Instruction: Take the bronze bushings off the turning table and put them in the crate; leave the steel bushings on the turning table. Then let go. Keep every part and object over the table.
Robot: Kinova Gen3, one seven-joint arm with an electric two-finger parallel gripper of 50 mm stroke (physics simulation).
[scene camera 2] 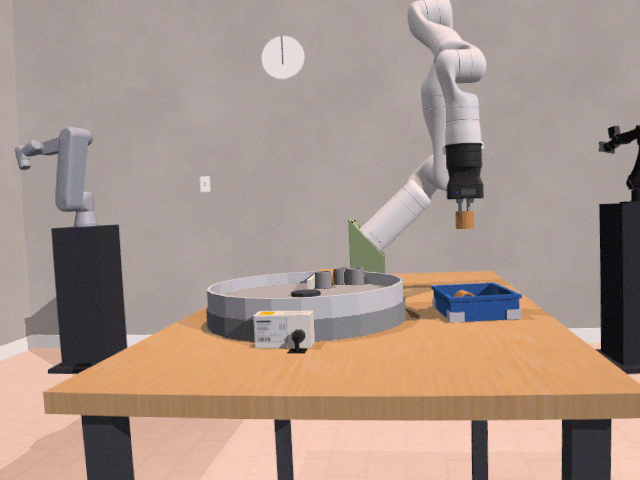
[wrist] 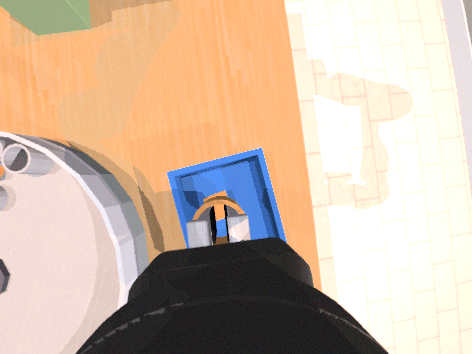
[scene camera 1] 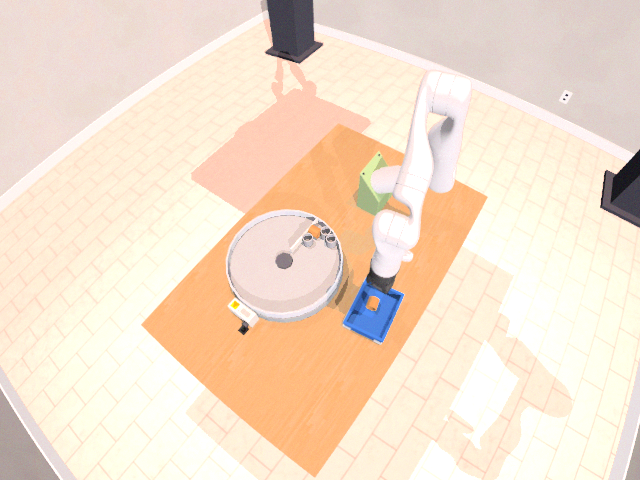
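Seen in the pictures: gripper, fingertip midpoint: (scene camera 2: 464,228) (wrist: 220,218); arm's base, origin of the base link: (scene camera 2: 370,240) (scene camera 1: 379,181).
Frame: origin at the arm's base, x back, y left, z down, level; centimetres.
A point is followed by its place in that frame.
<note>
My gripper (scene camera 2: 465,206) (wrist: 220,218) {x -39.6, y 20.7, z -4.1 cm} has its fingers inside the bore of an upright bronze bushing (scene camera 2: 464,221) {x -41.5, y 20.4, z -5.7 cm} (wrist: 233,204) {x -38.2, y 21.9, z -7.9 cm}, holding it from within, high above the blue crate (scene camera 1: 368,325) {x -47.5, y 22.6, z 13.6 cm} (scene camera 2: 478,310) {x -51.6, y 21.0, z 11.9 cm} (wrist: 269,200) {x -40.8, y 28.1, z 9.5 cm}. In scene camera 1 the fingers and held bushing are hidden. Another bronze bushing (scene camera 1: 372,303) {x -41.1, y 20.2, z 9.8 cm} (scene camera 2: 463,293) {x -41.8, y 19.7, z 9.9 cm} lies in the crate. On the turning table (scene camera 1: 273,286) {x -54.2, y -12.0, z 8.8 cm} (scene camera 2: 356,304) {x -61.8, y -3.2, z 8.1 cm}, a bronze bushing (scene camera 1: 314,230) {x -29.2, y -11.0, z 5.1 cm} lies on its side among three upright steel bushings (scene camera 1: 308,240) (scene camera 1: 325,232) {x -26.1, y -8.2, z 8.4 cm} (scene camera 1: 330,241), near the pale guide bar; the wrist view shows one steel bushing (wrist: 16,159) {x -28.6, y -5.5, z 6.7 cm} fully.
The turning table has a raised grey rim, left of the crate. A pale guide bar (scene camera 1: 301,237) {x -34.0, y -13.1, z 5.1 cm} crosses part of its surface. A small white box (scene camera 1: 242,311) {x -67.6, y -15.4, z 8.2 cm} (scene camera 2: 284,329) {x -69.4, y -15.7, z 10.8 cm} and a black sensor (scene camera 2: 298,338) {x -72.3, y -12.9, z 11.8 cm} stand at its near side. The green arm mount (scene camera 1: 373,198) {x -5.8, y 0.9, z 3.6 cm} (scene camera 2: 364,255) {x -5.7, y -1.9, z 3.9 cm} stands behind.
</note>
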